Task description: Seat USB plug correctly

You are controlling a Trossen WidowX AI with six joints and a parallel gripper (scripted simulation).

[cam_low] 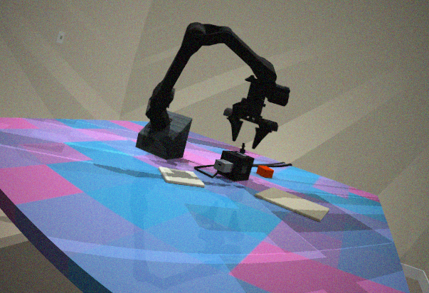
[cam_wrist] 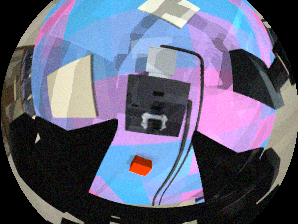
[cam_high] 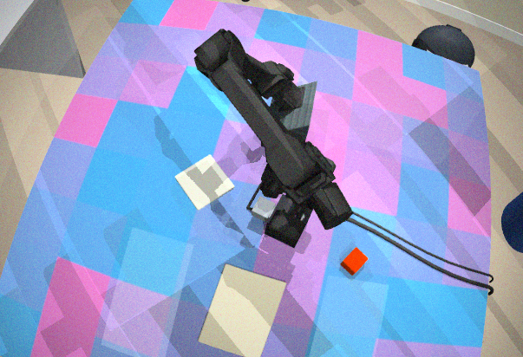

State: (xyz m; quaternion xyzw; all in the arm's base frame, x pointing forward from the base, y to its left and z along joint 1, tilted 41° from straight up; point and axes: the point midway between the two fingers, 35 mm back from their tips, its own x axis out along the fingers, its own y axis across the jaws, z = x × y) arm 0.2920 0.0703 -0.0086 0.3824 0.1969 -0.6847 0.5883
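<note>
Right now my gripper tip is 20 mm above the usb plug. The rest, counted from my gripper tip: orange block: 160 mm to the left, 90 mm below, 60 mm ahead; usb socket: 40 mm below, 10 mm to the left; white tile: 230 mm to the right, 100 mm below, 70 mm behind.
</note>
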